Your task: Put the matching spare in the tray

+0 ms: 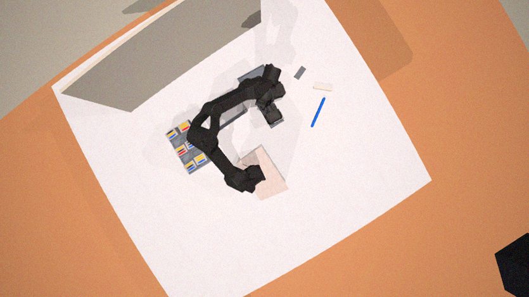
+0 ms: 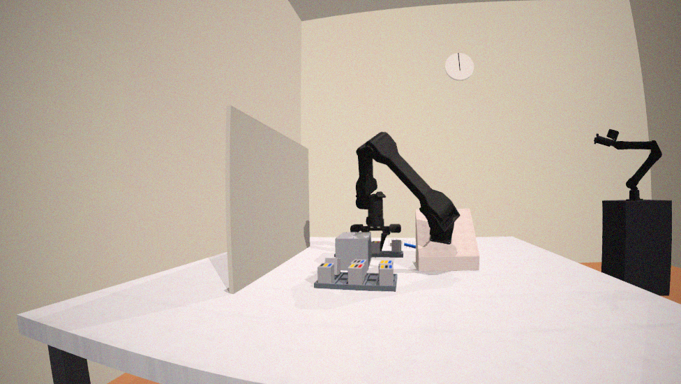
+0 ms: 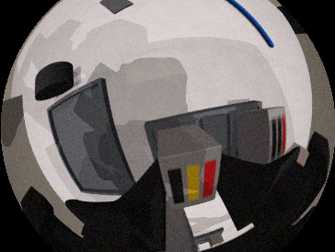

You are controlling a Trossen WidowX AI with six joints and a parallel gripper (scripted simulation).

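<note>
Right now my gripper tip is 110 mm short of the dark grey tray, 10 mm to the left of it and 10 mm above it. From my gripper tip the other things lie so: blue pen 190 mm to the right, 120 mm behind, 10 mm below; tall partition 290 mm ahead, 210 mm to the left, 210 mm above; mounted unit 170 mm to the left, 40 mm ahead, 30 mm above.
</note>
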